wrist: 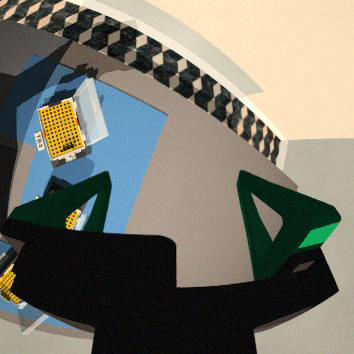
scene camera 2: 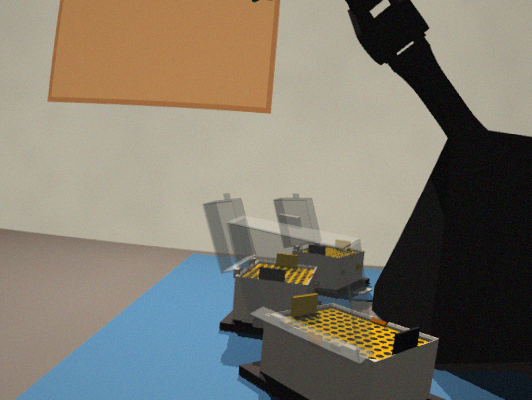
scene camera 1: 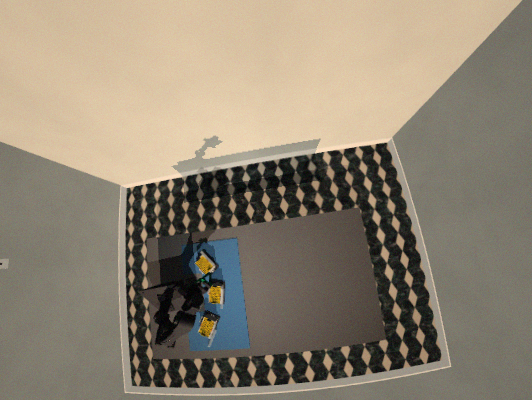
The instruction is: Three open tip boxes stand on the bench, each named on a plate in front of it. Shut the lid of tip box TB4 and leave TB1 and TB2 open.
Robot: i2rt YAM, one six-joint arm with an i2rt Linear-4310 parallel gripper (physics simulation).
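Frame: origin at the arm's base, x right, y ahead, z up, level; centimetres.
Where they show: gripper, fingertip midpoint: (wrist: 173,177) (scene camera 1: 205,275); arm's base, link origin: (scene camera 2: 525,240) (scene camera 1: 166,302).
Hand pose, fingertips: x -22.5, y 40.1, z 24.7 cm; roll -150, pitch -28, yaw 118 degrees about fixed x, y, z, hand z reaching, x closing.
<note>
Each offset is from my fingertips to the centre of the thing. "spot": to the spot under its first point. Level surfaces: height alone.
Tip box TB4 @(dx -2.4, dy -14.7, dz -30.6 cm) (scene camera 1: 204,263) (wrist: 61,129), with yellow perforated top, stands nearest the wall; its plate @(spot: dx +2.6, dy -19.1, dz -36.9 cm) (wrist: 39,141) reads TB4 in the wrist view. Its clear lid @(spot: dx -7.7, dy -9.1, dz -26.1 cm) (wrist: 93,112) stands open on the side away from the plate. The middle box @(dx +17.9, dy -6.8, dz -30.6 cm) (scene camera 1: 216,294) (scene camera 2: 275,300) (wrist: 72,220) and the third box @(dx +40.2, dy -13.3, dz -30.6 cm) (scene camera 1: 208,326) (scene camera 2: 345,367) (wrist: 10,284) also have open lids; which is TB1 or TB2 is unreadable. My gripper (scene camera 1: 205,280) (wrist: 173,177) is open and empty, above the bench; in scene camera 1 its green fingers show between TB4 and the middle box.
The boxes stand on a blue mat @(dz -37.0 cm) (scene camera 1: 232,315) (scene camera 2: 150,330) (wrist: 145,125) on the grey-brown bench @(dz -37.4 cm) (scene camera 1: 305,280). The black arm (scene camera 2: 440,90) rises at the mat's side. A wall (scene camera 1: 240,75) stands beyond the bench, with an orange board (scene camera 2: 165,50) in scene camera 2.
</note>
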